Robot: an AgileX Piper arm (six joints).
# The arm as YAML. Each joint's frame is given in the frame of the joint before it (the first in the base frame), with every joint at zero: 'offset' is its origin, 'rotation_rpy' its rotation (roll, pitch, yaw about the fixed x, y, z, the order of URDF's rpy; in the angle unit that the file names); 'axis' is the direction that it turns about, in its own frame. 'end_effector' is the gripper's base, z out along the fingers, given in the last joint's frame.
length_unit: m
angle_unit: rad
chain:
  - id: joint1
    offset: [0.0, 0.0, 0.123]
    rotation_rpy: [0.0, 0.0, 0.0]
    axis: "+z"
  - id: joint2
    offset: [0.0, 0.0, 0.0]
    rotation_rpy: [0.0, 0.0, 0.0]
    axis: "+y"
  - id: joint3
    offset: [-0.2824, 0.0, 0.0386]
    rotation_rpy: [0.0, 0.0, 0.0]
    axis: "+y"
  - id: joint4
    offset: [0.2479, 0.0, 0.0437]
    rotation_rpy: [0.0, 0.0, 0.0]
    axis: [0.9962, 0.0, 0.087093]
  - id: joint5
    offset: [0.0, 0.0, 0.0]
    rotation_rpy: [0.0, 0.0, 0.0]
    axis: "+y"
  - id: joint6
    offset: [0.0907, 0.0, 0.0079]
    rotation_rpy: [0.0, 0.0, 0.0]
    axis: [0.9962, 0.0, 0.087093]
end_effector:
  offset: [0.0, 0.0, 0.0]
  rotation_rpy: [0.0, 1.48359, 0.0]
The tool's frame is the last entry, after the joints.
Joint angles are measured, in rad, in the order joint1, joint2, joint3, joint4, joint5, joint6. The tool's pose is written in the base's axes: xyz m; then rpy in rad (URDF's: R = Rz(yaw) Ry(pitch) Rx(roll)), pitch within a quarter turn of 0, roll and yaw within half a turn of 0. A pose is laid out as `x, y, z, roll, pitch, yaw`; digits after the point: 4 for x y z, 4 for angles.
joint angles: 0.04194, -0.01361, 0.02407, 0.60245, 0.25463, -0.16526
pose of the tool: 0.0541, 0.0153, 0.1867, 1.8746, 1.1111, 2.0312
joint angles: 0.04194, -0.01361, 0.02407, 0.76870, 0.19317, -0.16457
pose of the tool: 0.0549, 0.0145, 0.1932, 1.6805, 0.9648, 1.8371
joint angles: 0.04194, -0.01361, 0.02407, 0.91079, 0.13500, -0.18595
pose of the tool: 0.0555, 0.0120, 0.1983, 1.5803, 0.8497, 1.7264
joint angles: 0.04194, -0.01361, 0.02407, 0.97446, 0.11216, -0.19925
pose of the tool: 0.0557, 0.0108, 0.2001, 1.5514, 0.7997, 1.6916
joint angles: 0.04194, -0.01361, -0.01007, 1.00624, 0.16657, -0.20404
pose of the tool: 0.0534, 0.0150, 0.2092, 1.5414, 0.7777, 1.7327
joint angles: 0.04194, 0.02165, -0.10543, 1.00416, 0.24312, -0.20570
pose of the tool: 0.0501, 0.0206, 0.2354, 1.5169, 0.7931, 1.7790
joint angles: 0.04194, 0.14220, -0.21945, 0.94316, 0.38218, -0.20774
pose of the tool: 0.0551, 0.0298, 0.2581, 1.6680, 0.8487, 1.9931
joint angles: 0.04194, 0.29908, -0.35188, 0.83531, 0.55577, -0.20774
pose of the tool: 0.0663, 0.0384, 0.2787, 1.9472, 0.8879, 2.3242
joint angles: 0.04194, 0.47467, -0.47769, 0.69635, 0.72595, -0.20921
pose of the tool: 0.0845, 0.0424, 0.2908, 2.2985, 0.8483, 2.6958
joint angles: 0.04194, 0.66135, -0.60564, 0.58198, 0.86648, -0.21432
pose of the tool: 0.1098, 0.0428, 0.3006, 2.5467, 0.7323, 2.9527
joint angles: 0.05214, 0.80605, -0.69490, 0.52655, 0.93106, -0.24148
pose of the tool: 0.1343, 0.0438, 0.3050, 2.6609, 0.6466, 3.0876
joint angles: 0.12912, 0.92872, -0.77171, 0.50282, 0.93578, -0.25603
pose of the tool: 0.1569, 0.0560, 0.3088, 2.7047, 0.6053, -3.0790
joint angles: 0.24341, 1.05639, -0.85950, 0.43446, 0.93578, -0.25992
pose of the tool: 0.1796, 0.0764, 0.3102, 2.7906, 0.5695, -2.9079
